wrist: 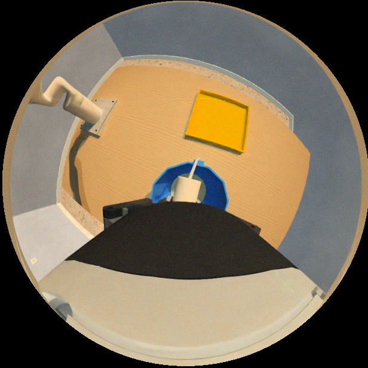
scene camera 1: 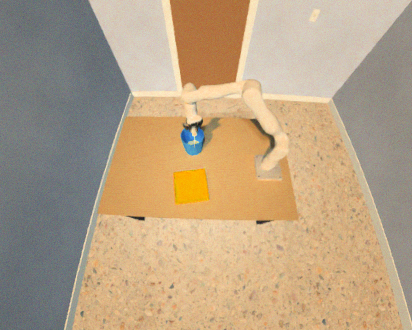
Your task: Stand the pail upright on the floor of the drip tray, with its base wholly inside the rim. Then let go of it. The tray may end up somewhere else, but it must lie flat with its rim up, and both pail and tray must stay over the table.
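Pixels of known places: gripper, fingertip midpoint: (scene camera 1: 193,131); arm's base at its link origin: (scene camera 1: 266,164).
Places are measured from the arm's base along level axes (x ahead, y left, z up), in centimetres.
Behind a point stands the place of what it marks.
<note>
The blue pail (scene camera 1: 193,149) @[z 8.9, x 56.3, y -8.0 cm] (wrist: 215,188) stands upright on the table, towards its back edge. Its cream handle grip (scene camera 1: 194,133) @[z 24.1, x 54.8, y -11.4 cm] (wrist: 187,189) is raised over the opening, with a thin rod running to the rim. My gripper (scene camera 1: 193,128) @[z 21.3, x 55.5, y -15.1 cm] (wrist: 182,203) is shut on the handle grip, above the pail. In the wrist view the black gripper body hides the fingertips and the near side of the pail. The yellow drip tray (scene camera 1: 191,186) @[z -2.2, x 57.6, y 17.1 cm] (wrist: 219,121) lies flat on the table with its rim up, apart from the pail and nearer the front edge; its floor is bare.
The wooden table (scene camera 1: 140,165) @[z -2.6, x 99.3, y 0.0 cm] (wrist: 150,110) bears the pail, the tray and the arm's base plate (scene camera 1: 269,173) @[z -0.2, x -1.6, y 7.2 cm] (wrist: 106,120) at the right in the scene view. My arm arches over the table's back right. A wall with a brown door (scene camera 1: 210,40) stands behind the table.
</note>
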